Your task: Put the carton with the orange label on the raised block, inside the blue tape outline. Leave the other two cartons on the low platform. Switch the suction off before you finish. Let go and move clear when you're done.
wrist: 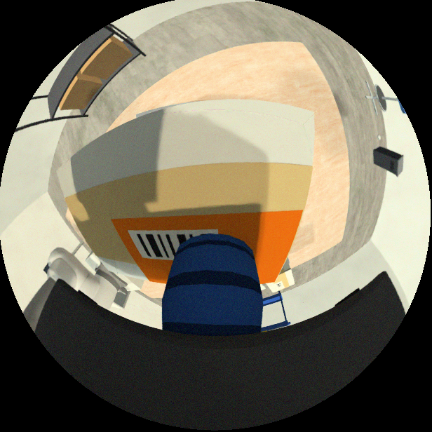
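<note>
The carton with the orange label (282, 235) fills the middle of the wrist view, its white, tan and orange bands showing along with a barcode. My suction cup (213, 260), dark blue, is against its labelled face and holds it. The cup covers part of the label. Part of another carton (286, 279), small and pale with a label, shows beyond the lower right of the held carton. A thin pale edge (149, 114) shows behind the held carton's far side; I cannot tell what it belongs to. The blue tape outline does not show, and I cannot make out the raised block or low platform.
A wooden table top (327, 150) lies below, with grey floor (362, 200) around it. A dark rack (75, 65) with brown boxes stands at upper left. A black box (388, 160) stands at right. A blue frame (272, 299) and a pale machine (70, 267) show low in view.
</note>
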